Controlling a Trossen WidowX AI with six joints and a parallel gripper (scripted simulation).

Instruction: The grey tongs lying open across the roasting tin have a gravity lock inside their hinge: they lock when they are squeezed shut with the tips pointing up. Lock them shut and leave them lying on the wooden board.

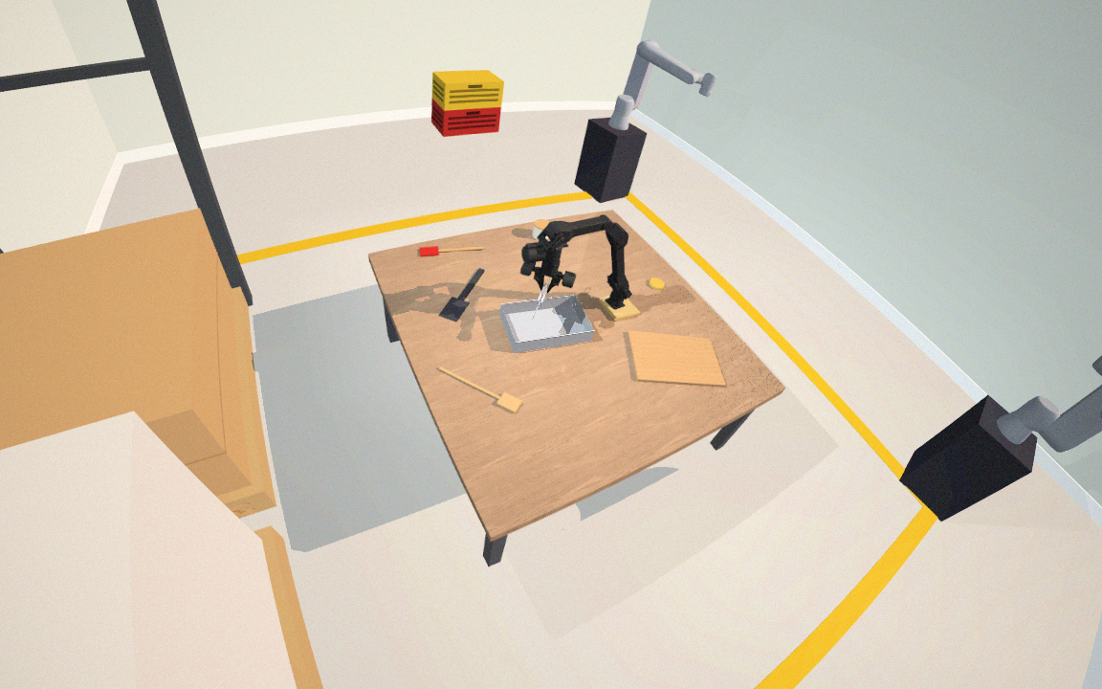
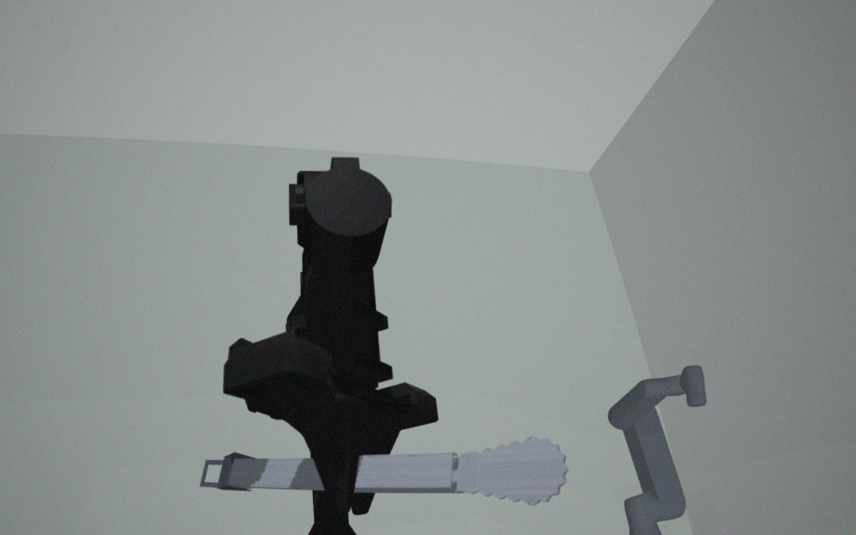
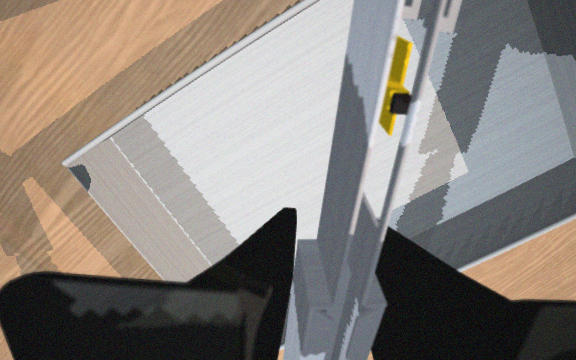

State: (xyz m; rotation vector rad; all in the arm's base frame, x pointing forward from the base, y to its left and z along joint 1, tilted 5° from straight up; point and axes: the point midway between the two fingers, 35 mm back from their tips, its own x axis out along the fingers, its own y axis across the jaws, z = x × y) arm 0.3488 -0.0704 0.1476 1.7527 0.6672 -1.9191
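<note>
The yellow piece lies 40 mm behind my gripper tip, 30 mm to the right of it and 30 mm above it. Round my gripper tip: toothed tong arm 20 mm above, 10 mm to the left, 10 mm ahead; then black spatula 260 mm to the right, 180 mm ahead, 150 mm below; then grey roasting tin 130 mm below, 40 mm to the left.
</note>
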